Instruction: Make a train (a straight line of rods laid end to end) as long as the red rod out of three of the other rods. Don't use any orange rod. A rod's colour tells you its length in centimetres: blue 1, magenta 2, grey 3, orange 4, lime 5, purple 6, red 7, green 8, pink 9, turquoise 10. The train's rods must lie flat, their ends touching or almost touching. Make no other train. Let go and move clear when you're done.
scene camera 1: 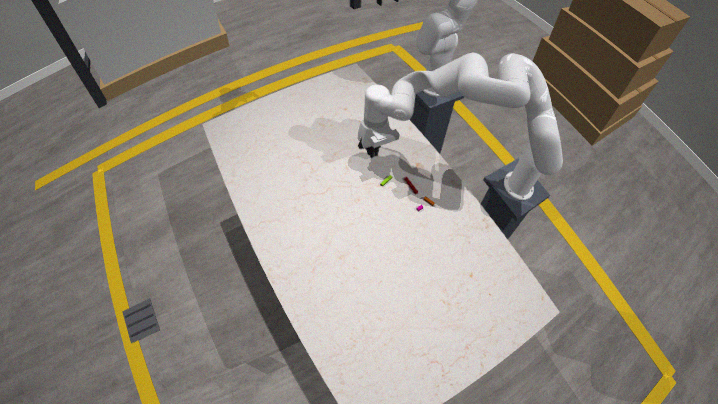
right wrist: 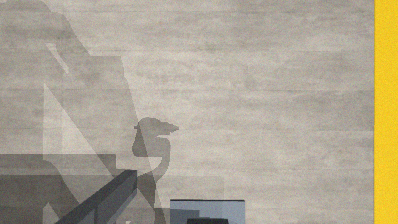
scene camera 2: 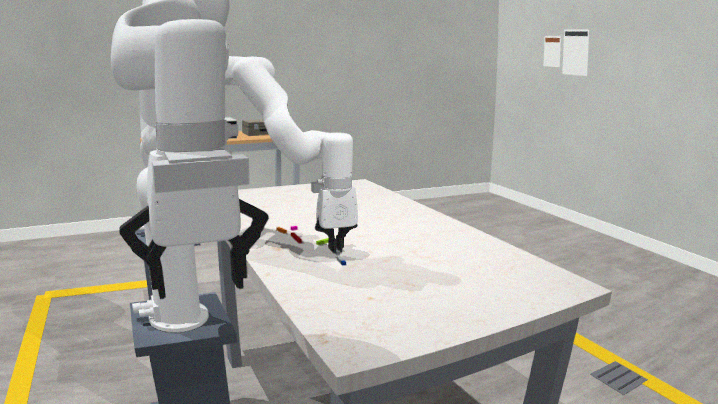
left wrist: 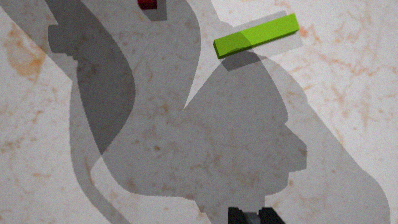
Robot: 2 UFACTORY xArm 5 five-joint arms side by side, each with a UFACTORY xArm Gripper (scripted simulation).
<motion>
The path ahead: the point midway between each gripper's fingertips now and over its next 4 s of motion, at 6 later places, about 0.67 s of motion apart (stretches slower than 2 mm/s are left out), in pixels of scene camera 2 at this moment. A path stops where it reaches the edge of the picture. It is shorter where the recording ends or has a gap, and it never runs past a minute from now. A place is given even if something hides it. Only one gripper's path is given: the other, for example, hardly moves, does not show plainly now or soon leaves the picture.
My left gripper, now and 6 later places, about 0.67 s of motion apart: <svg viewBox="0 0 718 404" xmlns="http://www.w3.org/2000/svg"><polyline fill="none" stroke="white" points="336,251 335,254 336,255 336,250 336,224 336,217 337,193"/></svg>
</motion>
